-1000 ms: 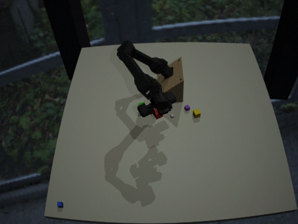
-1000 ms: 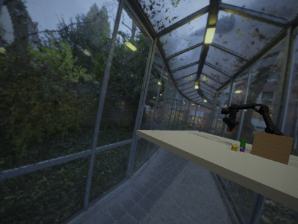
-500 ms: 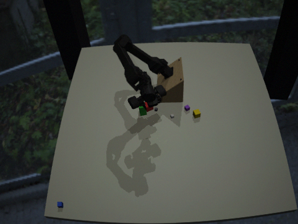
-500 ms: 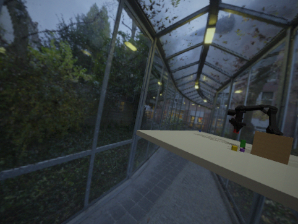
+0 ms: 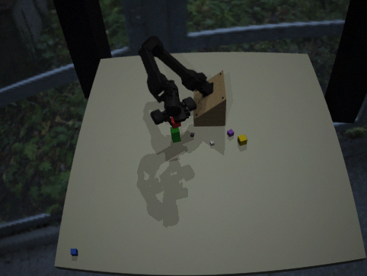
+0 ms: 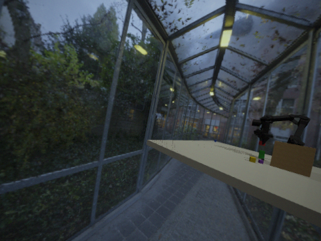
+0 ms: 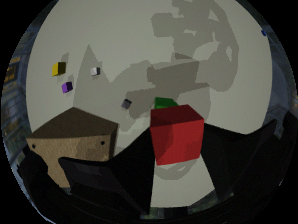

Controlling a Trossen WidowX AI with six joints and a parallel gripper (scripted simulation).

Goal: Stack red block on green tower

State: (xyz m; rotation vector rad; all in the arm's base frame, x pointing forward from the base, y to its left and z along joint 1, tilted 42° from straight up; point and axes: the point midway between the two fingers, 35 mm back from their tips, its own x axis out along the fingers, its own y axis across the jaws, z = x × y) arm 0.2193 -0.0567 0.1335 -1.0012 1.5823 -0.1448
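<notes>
My gripper tip is 40 mm past the small grey cube, 60 mm to the right of it and 120 mm above it. The rest, counted from my gripper tip: red block (10 mm above); small white cube (10 mm ahead, 160 mm to the left, 120 mm below); purple cube (50 mm behind, 240 mm to the left, 120 mm below).
</notes>
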